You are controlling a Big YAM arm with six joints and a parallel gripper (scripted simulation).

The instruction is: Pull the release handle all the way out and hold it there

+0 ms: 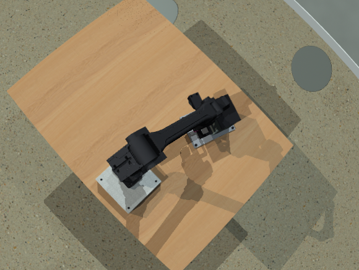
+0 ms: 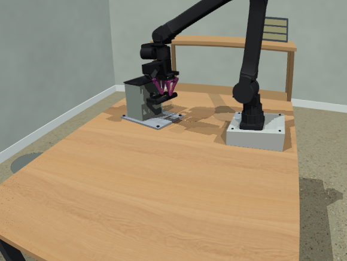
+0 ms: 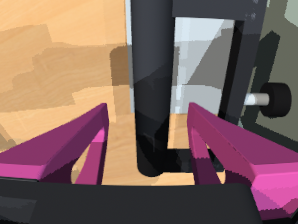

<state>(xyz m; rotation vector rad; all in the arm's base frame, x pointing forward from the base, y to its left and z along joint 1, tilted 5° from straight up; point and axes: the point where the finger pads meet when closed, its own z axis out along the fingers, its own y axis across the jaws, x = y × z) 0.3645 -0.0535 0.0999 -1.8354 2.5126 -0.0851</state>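
My gripper is now 5 cm short of the release handle grip, 2 cm to the left of it and 2 cm above it. From my hand the other things lie so: grey baseplate: 9 cm ahead, 3 cm to the right, 12 cm below.
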